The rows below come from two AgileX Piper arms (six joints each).
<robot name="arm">
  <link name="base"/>
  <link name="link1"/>
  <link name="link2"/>
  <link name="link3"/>
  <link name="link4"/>
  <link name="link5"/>
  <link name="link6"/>
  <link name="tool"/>
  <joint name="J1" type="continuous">
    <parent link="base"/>
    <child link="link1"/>
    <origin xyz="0 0 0.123"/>
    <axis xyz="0 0 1"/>
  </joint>
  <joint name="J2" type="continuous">
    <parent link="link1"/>
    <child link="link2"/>
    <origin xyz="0 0 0"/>
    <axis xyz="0 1 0"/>
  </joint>
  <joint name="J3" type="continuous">
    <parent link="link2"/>
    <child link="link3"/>
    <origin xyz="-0.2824 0 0.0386"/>
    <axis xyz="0 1 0"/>
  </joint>
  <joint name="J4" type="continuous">
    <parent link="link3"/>
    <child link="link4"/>
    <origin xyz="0.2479 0 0.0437"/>
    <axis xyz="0.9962 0 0.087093"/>
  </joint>
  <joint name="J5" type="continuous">
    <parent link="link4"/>
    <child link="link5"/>
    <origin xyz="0 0 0"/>
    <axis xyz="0 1 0"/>
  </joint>
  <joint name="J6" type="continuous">
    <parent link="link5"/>
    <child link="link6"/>
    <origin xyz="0.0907 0 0.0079"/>
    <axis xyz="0.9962 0 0.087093"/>
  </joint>
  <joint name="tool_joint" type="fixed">
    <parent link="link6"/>
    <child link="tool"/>
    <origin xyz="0 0 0" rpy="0 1.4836 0"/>
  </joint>
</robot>
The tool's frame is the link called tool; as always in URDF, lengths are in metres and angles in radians. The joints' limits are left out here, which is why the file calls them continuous.
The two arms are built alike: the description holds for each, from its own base.
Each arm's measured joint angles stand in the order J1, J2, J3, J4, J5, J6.
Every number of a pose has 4 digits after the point. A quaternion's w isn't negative.
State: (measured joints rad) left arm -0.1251 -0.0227 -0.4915 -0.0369 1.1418 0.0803; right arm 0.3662 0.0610 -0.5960 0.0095 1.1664 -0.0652
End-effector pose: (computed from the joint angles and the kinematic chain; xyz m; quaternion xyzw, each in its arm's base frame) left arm -0.0111 -0.0017 0.2683 0.0908 0.8653 -0.0294 0.4921; right arm -0.0102 -0.0031 0.2956 -0.1870 0.8508 0.0783 0.4848
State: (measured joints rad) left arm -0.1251 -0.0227 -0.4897 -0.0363 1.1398 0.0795; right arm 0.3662 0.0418 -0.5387 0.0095 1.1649 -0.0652
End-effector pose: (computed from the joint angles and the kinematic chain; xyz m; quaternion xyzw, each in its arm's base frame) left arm -0.0108 -0.0017 0.2680 0.0904 0.8653 -0.0293 0.4922; right arm -0.0072 -0.0019 0.2800 -0.1888 0.8595 0.0759 0.4689
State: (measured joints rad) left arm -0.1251 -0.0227 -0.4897 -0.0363 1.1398 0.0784; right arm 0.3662 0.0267 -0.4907 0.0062 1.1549 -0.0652
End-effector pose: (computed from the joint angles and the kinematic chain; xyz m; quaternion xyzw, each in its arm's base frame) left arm -0.0108 -0.0017 0.2680 0.0899 0.8653 -0.0296 0.4922; right arm -0.0041 -0.0010 0.2674 -0.1897 0.8648 0.0728 0.4592
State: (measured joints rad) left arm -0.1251 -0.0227 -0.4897 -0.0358 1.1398 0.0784; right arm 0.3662 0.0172 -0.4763 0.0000 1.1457 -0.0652
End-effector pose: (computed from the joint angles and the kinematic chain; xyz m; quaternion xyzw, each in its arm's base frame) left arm -0.0108 -0.0016 0.2680 0.0899 0.8654 -0.0293 0.4922; right arm -0.0034 -0.0013 0.2641 -0.1893 0.8639 0.0700 0.4615
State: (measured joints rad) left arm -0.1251 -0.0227 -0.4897 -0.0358 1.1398 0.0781; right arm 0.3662 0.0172 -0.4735 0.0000 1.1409 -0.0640
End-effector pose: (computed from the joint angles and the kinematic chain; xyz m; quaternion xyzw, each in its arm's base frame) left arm -0.0108 -0.0016 0.2680 0.0897 0.8654 -0.0294 0.4922; right arm -0.0029 -0.0011 0.2637 -0.1887 0.8635 0.0704 0.4624
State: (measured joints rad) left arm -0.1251 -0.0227 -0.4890 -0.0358 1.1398 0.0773; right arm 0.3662 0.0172 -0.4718 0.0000 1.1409 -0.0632
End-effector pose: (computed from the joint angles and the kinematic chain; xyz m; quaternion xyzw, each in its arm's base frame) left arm -0.0107 -0.0016 0.2678 0.0894 0.8656 -0.0296 0.4918; right arm -0.0028 -0.0011 0.2632 -0.1884 0.8640 0.0705 0.4616
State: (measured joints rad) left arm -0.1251 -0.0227 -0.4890 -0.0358 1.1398 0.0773; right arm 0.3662 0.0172 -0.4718 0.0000 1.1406 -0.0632
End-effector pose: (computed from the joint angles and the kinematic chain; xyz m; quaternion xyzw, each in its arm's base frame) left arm -0.0107 -0.0016 0.2678 0.0894 0.8656 -0.0296 0.4918; right arm -0.0028 -0.0011 0.2632 -0.1884 0.8639 0.0705 0.4617
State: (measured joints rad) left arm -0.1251 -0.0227 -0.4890 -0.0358 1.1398 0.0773; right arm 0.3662 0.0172 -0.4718 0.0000 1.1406 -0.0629
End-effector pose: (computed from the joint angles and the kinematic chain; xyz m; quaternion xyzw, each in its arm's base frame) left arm -0.0107 -0.0016 0.2678 0.0894 0.8656 -0.0296 0.4918; right arm -0.0028 -0.0011 0.2632 -0.1883 0.8639 0.0706 0.4617
